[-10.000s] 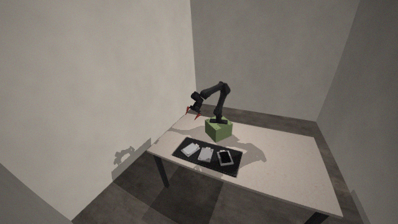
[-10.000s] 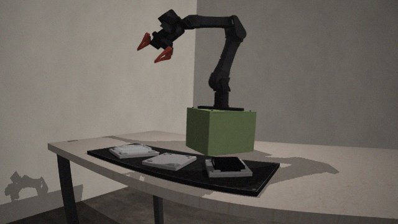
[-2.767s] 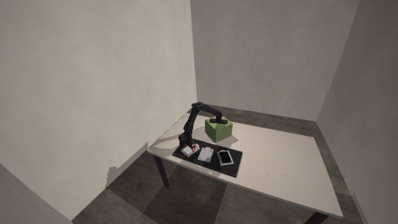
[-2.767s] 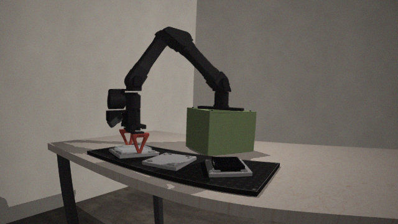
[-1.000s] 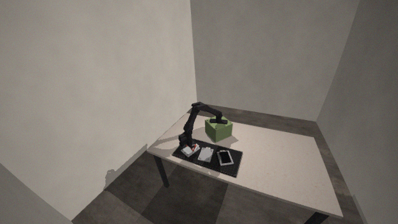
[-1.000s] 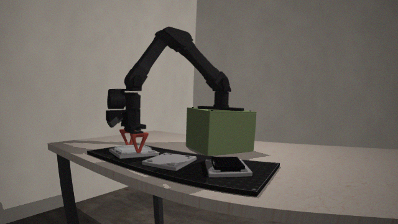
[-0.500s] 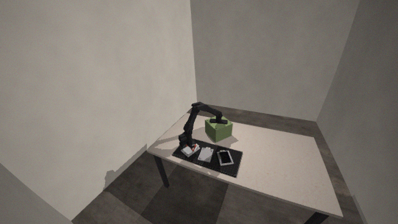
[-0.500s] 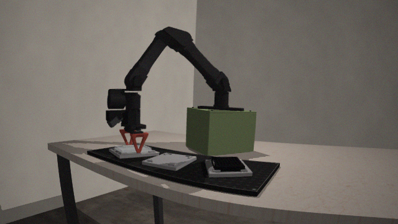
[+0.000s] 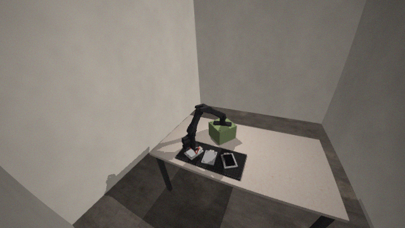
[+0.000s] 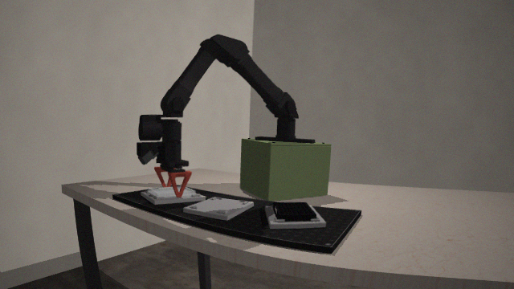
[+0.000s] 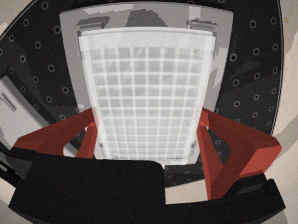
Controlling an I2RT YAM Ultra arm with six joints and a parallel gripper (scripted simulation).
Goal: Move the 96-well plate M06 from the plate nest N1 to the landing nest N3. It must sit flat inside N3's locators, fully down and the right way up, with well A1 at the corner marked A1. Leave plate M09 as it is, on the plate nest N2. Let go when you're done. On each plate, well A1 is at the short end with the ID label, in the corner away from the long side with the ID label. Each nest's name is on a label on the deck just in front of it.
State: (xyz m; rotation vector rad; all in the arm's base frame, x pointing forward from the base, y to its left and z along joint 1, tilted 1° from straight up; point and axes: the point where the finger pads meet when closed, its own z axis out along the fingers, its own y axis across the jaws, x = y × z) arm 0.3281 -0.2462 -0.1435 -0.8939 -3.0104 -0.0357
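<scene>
Right now my hand is 80 mm past the label, 50 mm to the right of it and 20 mm above it. From my hand the other things lie so: black plate: 50 mm ahead, 360 mm to the left; white 96-well plate: right at my hand.
</scene>
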